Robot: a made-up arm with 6 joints. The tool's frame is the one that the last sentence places.
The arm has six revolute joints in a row. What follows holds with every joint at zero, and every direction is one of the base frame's. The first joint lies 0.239 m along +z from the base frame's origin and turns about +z. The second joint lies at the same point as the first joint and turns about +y. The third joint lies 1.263 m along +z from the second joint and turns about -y. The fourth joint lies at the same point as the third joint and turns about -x. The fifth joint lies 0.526 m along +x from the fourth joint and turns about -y. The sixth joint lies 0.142 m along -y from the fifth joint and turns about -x. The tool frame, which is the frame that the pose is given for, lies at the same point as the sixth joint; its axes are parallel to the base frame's.
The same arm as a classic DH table. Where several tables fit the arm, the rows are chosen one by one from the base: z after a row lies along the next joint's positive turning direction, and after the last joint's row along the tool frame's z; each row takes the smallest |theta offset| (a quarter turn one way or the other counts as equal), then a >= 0, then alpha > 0; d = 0 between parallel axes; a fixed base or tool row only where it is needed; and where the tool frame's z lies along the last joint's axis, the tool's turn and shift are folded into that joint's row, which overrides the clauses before.
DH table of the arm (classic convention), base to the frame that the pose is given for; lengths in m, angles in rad. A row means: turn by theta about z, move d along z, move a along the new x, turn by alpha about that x. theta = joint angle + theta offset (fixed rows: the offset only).
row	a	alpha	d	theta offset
joint 1	0	-1.5708	0.239	0
joint 2	1.263	3.1416	0	-1.5708
joint 3	0	-1.5708	0	0
joint 4	0	1.5708	-0.526	0
joint 5	0	-1.5708	0.142	0
joint 6	0	1.5708	0	1.5708
tool (fixed)	0	0	0	-1.5708

